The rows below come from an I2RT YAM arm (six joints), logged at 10 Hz.
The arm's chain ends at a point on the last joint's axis. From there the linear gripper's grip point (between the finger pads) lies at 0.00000 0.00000 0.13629 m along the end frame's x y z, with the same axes.
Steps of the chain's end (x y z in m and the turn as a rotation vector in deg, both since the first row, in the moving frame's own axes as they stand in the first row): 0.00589 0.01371 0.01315 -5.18 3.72 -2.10; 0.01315 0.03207 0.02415 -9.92 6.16 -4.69; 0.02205 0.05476 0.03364 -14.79 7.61 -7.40; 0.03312 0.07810 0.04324 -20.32 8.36 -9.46; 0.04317 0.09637 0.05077 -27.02 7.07 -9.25; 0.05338 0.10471 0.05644 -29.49 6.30 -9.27; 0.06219 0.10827 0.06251 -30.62 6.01 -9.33; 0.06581 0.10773 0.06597 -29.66 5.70 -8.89
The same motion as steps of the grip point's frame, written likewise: 0.01494 0.02584 0.01231 -5.18 3.72 -2.10; 0.02865 0.05488 0.02133 -9.92 6.16 -4.69; 0.04210 0.08819 0.02795 -14.79 7.61 -7.40; 0.05637 0.12343 0.03336 -20.32 8.36 -9.46; 0.06433 0.15653 0.03493 -27.02 7.07 -9.25; 0.07315 0.17018 0.03804 -29.49 6.30 -9.27; 0.08150 0.17611 0.04284 -30.62 6.01 -9.33; 0.08403 0.17376 0.04751 -29.66 5.70 -8.89
